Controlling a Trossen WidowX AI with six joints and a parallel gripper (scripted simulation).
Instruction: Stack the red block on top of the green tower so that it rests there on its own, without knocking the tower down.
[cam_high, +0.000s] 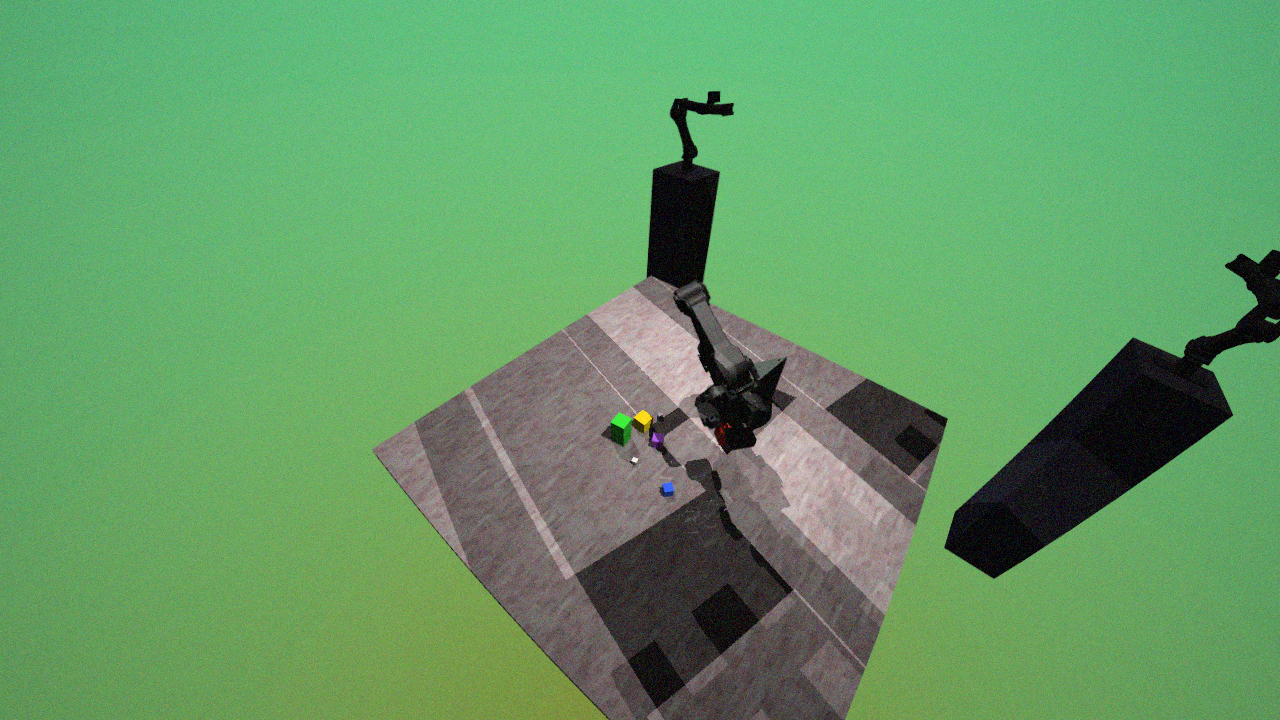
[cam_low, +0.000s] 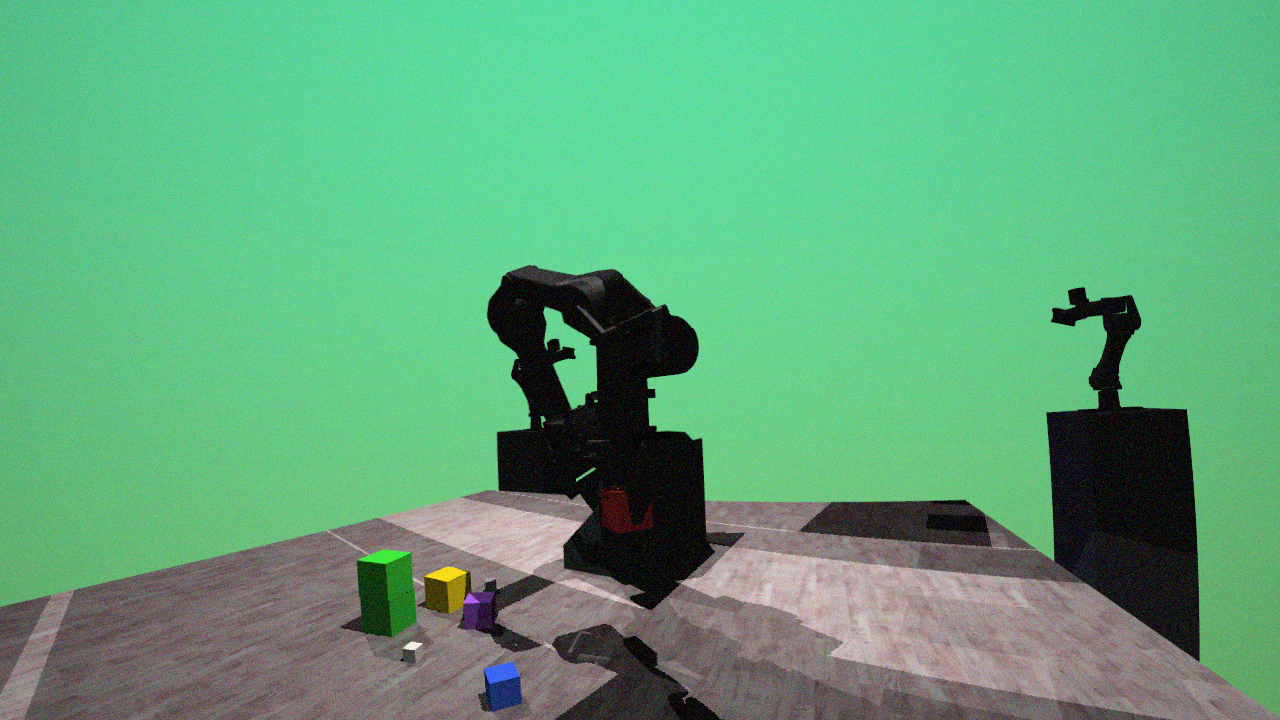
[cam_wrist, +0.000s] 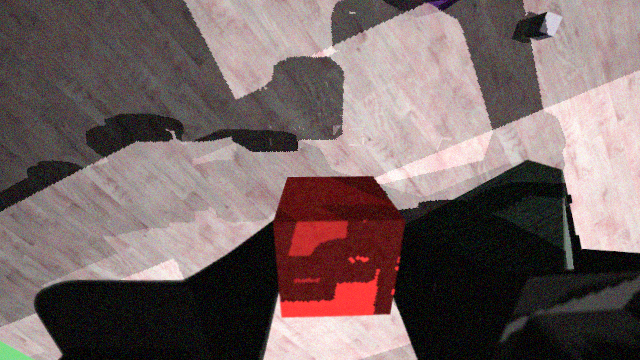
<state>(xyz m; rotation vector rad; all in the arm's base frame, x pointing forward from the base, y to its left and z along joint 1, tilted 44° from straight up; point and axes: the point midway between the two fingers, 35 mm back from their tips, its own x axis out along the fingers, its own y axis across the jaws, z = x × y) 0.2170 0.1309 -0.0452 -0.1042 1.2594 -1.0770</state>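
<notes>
Now: the yellow block 4 cm ahead of my gripper tip, 24 cm to the right of it and 10 cm below it. Also, from my gripper tip: purple block (6 cm ahead, 17 cm to the right, 11 cm below); blue block (17 cm ahead, 4 cm to the right, 11 cm below); red block (1 cm above).
</notes>
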